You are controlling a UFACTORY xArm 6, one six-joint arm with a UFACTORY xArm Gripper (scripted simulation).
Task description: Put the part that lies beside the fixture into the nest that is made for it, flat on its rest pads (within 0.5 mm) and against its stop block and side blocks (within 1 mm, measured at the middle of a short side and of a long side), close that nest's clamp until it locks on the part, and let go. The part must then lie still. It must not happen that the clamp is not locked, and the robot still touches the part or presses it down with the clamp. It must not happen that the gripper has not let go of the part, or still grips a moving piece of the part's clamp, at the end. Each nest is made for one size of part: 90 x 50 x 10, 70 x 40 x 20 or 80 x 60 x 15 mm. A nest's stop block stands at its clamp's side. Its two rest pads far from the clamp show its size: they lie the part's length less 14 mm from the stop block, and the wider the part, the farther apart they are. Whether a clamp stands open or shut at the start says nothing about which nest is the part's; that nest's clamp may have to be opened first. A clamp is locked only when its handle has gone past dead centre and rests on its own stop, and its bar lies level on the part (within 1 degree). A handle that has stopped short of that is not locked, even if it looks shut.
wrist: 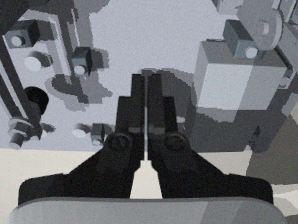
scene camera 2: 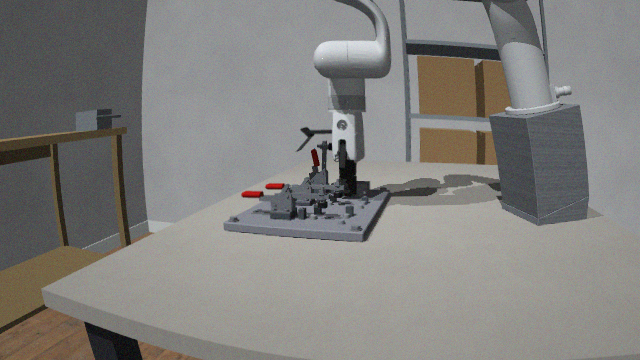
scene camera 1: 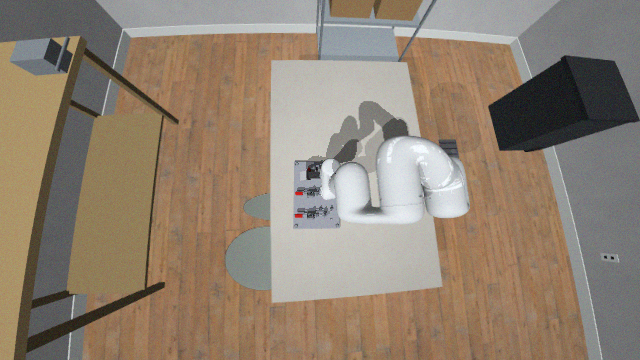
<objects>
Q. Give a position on a grey fixture plate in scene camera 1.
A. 302,204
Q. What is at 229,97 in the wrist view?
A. A grey part.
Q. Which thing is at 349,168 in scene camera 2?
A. My gripper.
</objects>
